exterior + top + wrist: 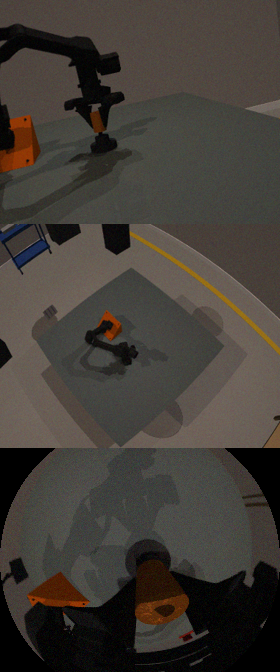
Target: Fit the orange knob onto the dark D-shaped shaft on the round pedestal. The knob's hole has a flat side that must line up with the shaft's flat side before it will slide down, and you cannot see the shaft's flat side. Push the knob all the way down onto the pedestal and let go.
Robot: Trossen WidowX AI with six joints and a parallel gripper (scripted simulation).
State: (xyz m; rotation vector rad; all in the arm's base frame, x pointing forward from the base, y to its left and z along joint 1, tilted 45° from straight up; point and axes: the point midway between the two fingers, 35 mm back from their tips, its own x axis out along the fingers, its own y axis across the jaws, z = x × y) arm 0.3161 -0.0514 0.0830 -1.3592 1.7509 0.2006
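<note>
The knob is 20 mm above my gripper tip. Round my gripper tip: dark pedestal 40 mm below.
</note>
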